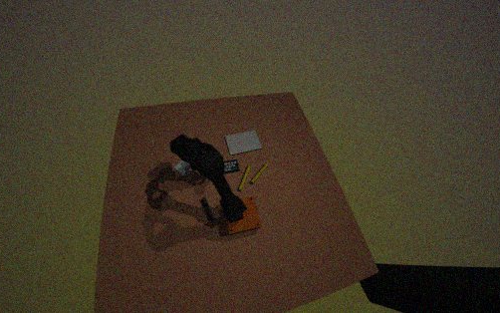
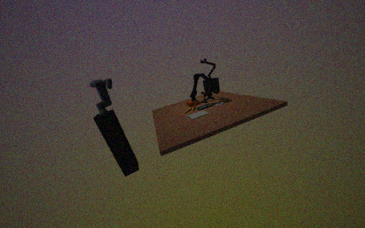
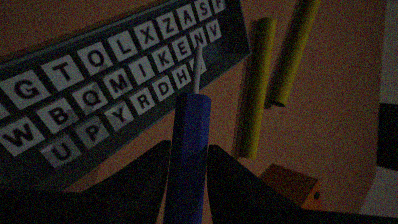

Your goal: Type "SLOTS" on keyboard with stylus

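My gripper tip is 1 cm to the left of the blue stylus and 1 cm short of it. Also, from my gripper tip: O key 6 cm below, 5 cm ahead, 1 cm to the right; L key 6 cm below, 5 cm ahead, 2 cm to the right; stylus tip 3 cm to the right, 3 cm ahead, 1 cm below.
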